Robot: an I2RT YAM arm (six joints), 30 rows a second.
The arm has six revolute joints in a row. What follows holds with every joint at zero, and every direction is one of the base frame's. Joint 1 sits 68.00 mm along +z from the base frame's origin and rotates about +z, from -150.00 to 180.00 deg. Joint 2 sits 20.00 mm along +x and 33.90 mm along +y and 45.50 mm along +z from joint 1 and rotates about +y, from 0.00 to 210.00 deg. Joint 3 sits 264.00 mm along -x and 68.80 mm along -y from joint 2 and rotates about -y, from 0.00 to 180.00 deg. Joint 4 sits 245.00 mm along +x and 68.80 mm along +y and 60.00 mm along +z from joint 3 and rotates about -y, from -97.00 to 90.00 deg. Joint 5 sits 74.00 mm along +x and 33.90 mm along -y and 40.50 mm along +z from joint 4 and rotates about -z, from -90.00 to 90.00 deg. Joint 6 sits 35.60 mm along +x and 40.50 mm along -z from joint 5 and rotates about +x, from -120.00 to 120.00 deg. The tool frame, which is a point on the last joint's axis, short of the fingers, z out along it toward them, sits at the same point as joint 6; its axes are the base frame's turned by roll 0.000, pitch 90.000 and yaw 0.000 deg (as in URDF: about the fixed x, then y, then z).
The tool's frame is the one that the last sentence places.
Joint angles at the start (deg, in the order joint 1, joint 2, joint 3, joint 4, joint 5, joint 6):
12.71 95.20 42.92 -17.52 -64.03 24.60
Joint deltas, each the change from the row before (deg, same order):
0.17 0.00 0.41 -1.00 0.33 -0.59
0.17 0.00 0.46 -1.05 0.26 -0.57
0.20 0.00 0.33 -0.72 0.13 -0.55
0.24 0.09 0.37 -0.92 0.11 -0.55
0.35 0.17 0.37 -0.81 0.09 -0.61
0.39 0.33 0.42 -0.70 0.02 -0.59
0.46 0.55 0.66 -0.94 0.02 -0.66
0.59 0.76 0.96 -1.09 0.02 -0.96
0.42 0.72 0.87 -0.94 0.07 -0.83
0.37 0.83 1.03 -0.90 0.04 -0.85
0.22 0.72 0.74 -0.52 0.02 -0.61
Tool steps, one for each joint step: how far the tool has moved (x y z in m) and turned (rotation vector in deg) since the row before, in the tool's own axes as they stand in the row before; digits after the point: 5 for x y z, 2 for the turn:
-0.00005 0.00116 0.00030 0.41 0.26 -0.13
-0.00014 0.00138 0.00023 0.35 0.29 -0.11
-0.00002 0.00120 0.00048 0.20 0.29 -0.29
0.00013 0.00099 0.00077 0.22 0.44 -0.08
0.00008 0.00097 0.00137 0.20 0.54 -0.22
-0.00030 0.00074 0.00180 0.13 0.60 -0.21
-0.00093 0.00084 0.00225 0.17 0.76 -0.12
-0.00183 0.00139 0.00288 0.18 0.90 -0.42
-0.00192 0.00088 0.00220 0.20 0.69 -0.31
-0.00273 0.00099 0.00202 0.15 0.62 -0.39
-0.00229 0.00014 0.00152 0.10 0.41 -0.26

